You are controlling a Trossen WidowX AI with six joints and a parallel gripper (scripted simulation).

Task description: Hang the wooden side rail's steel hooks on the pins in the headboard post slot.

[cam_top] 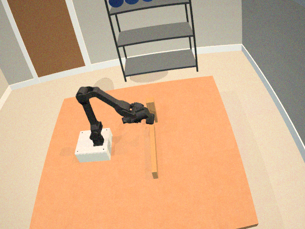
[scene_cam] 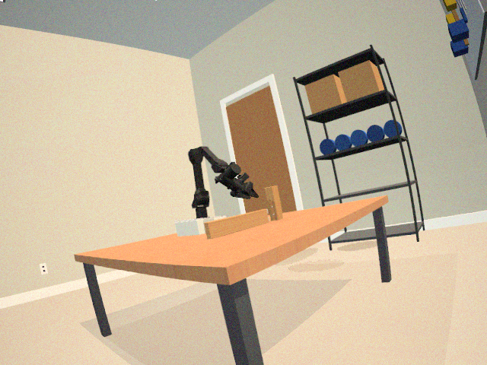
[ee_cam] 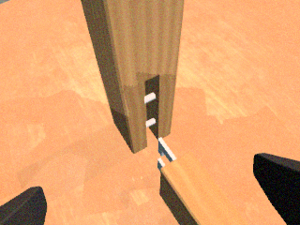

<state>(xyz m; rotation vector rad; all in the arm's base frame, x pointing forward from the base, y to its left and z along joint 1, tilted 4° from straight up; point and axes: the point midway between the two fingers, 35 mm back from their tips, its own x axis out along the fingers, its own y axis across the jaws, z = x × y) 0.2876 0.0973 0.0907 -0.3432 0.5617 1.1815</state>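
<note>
My gripper tip is 40 mm short of the wooden headboard post, 100 mm to the right of it and 50 mm above it.
</note>
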